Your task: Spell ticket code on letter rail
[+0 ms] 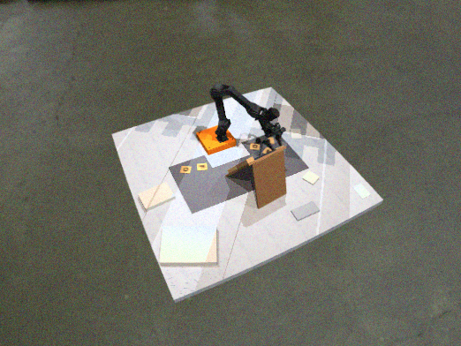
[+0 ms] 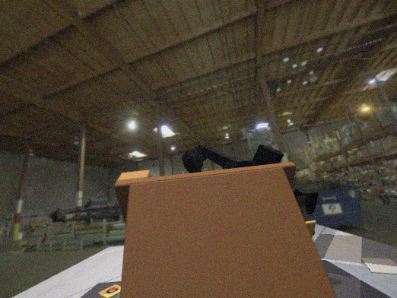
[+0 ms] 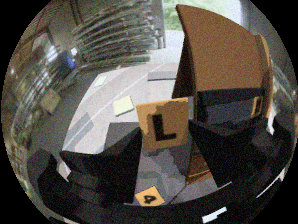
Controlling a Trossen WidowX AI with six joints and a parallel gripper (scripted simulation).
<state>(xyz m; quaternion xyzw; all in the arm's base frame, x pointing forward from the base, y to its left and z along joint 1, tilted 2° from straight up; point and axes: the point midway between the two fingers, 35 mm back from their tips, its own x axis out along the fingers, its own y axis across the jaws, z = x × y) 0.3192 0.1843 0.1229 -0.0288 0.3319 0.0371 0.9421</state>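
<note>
Now: the white ticket 140 mm to the right of my gripper tip, 80 mm below it and 40 mm behind it. Round my gripper tip: dark mat: 190 mm to the right, 160 mm below, 140 mm behind; then grey plate: 350 mm ahead, 160 mm below, 20 mm to the right.
</note>
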